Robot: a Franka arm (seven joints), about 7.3 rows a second.
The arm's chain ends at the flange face. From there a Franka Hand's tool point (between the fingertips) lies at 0.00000 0.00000 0.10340 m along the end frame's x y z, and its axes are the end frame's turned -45 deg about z.
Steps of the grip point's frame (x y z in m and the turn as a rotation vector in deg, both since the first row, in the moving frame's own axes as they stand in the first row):
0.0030 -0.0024 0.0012 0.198 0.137 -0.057
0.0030 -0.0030 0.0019 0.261 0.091 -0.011
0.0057 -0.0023 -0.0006 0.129 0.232 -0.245
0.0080 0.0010 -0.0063 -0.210 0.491 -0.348
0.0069 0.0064 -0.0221 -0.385 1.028 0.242
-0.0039 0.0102 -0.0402 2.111 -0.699 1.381
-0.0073 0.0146 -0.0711 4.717 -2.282 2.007
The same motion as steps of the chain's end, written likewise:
0.0005 -0.0034 0.0012 0.237 -0.043 -0.057
0.0002 -0.0038 0.0019 0.249 -0.120 -0.011
0.0023 -0.0052 -0.0006 0.255 0.073 -0.245
0.0055 -0.0046 -0.0063 0.199 0.496 -0.348
0.0076 0.0005 -0.0221 0.455 0.999 0.242
0.0080 0.0118 -0.0401 0.998 -1.987 1.381
0.0140 0.0187 -0.0707 1.722 -4.949 2.007

